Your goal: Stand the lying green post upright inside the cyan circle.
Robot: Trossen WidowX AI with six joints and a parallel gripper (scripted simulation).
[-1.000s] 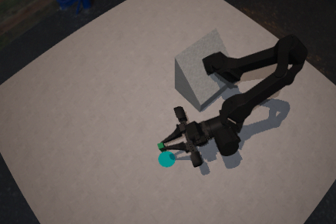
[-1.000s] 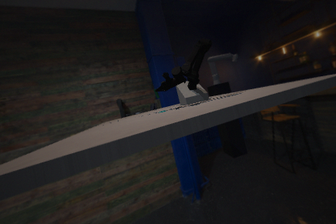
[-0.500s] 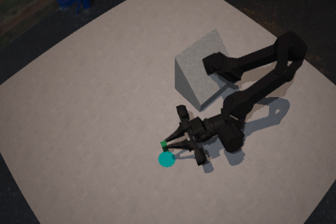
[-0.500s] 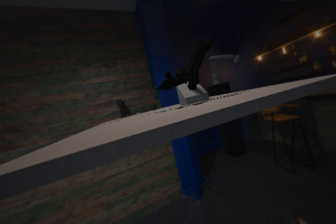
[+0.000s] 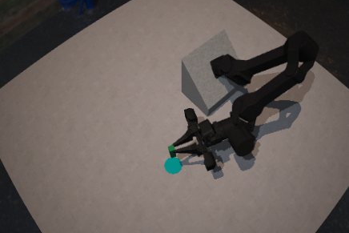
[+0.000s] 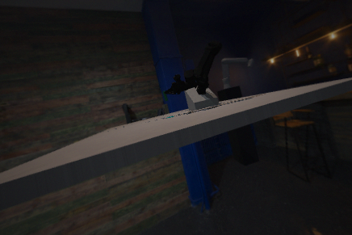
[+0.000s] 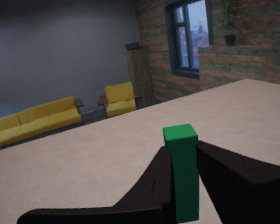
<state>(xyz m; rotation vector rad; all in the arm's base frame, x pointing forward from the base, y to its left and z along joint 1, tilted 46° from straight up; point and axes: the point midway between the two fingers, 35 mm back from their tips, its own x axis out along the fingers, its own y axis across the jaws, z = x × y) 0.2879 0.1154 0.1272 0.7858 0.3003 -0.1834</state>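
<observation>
My gripper tip is 16 cm above the cyan circle. Round my gripper tip: green post 2 cm below.
</observation>
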